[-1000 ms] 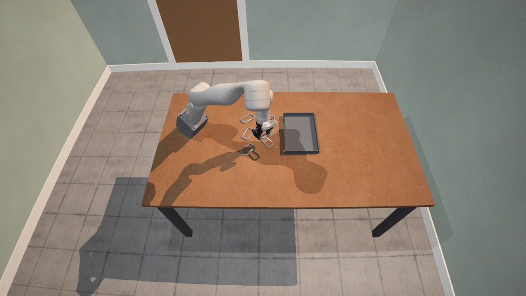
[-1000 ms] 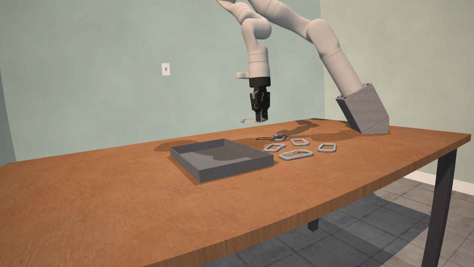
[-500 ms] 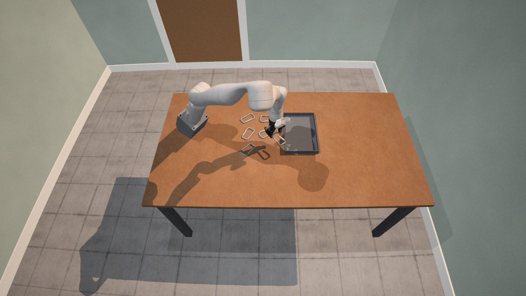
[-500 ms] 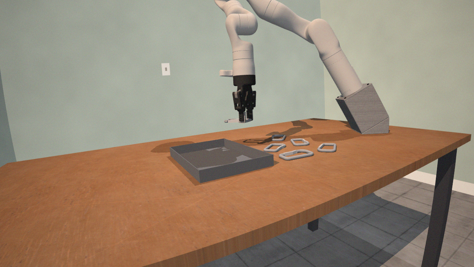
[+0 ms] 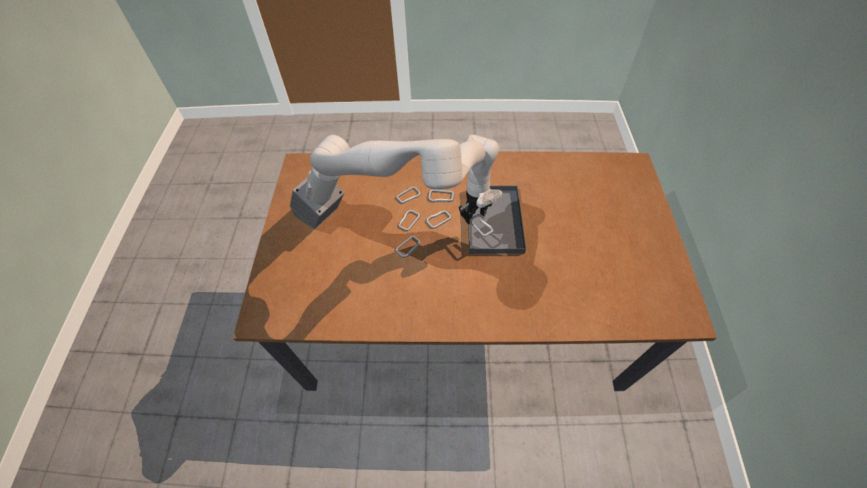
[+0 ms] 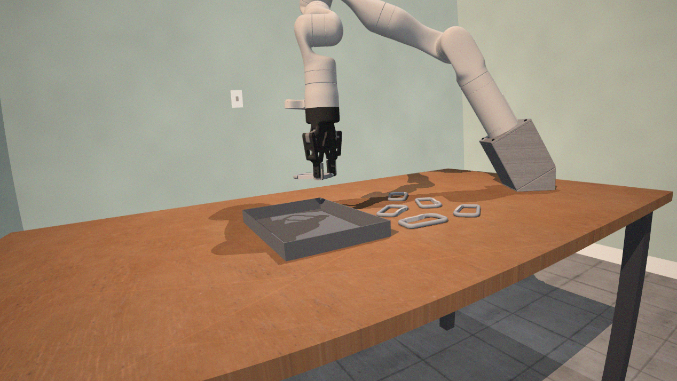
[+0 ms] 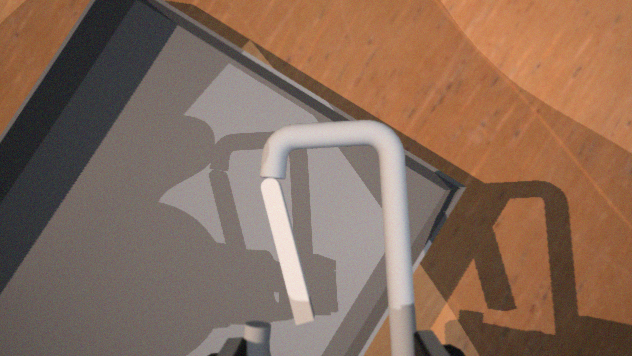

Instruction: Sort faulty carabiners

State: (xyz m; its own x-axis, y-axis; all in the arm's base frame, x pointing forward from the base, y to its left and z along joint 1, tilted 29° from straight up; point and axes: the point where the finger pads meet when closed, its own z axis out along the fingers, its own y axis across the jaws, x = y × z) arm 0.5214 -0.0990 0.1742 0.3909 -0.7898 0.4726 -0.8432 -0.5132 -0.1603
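Now: hand 10 cm above the grey tray, 9 cm short of it and 5 cm to the right of it. Also, from my hand: carabiner gate (18 cm to the left, 10 cm below, 9 cm behind).
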